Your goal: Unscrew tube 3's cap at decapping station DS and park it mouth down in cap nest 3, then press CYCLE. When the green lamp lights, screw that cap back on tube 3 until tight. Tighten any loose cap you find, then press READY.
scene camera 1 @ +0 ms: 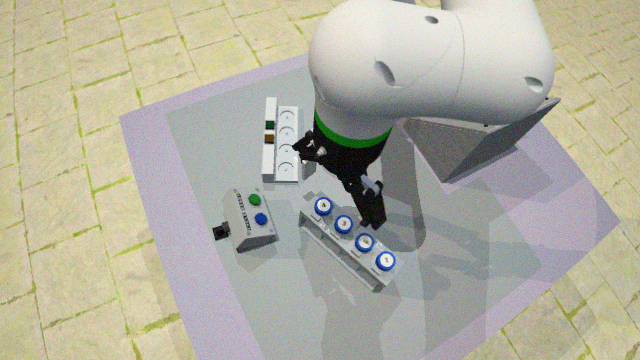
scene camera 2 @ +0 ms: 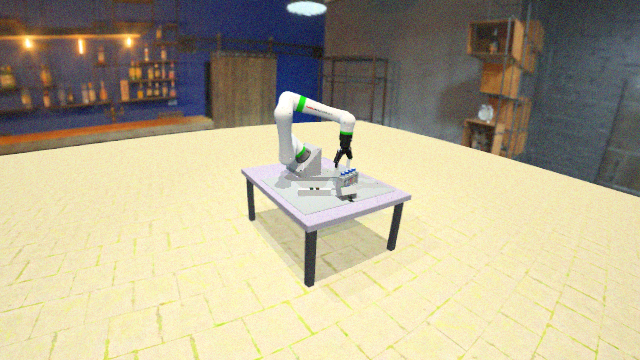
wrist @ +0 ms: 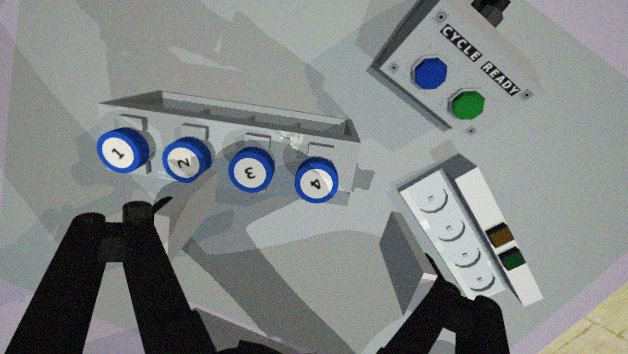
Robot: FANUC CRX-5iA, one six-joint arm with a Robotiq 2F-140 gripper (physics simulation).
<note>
In view: the gripper [scene camera 1: 333,199], a cap 3 [wrist: 251,170], a cap 1 [wrist: 123,150], a cap 2 [wrist: 185,159], a cap 4 [wrist: 316,181], a blue button [wrist: 430,73] and a green button [wrist: 467,105].
The gripper also shows in the wrist view [wrist: 302,209].
</note>
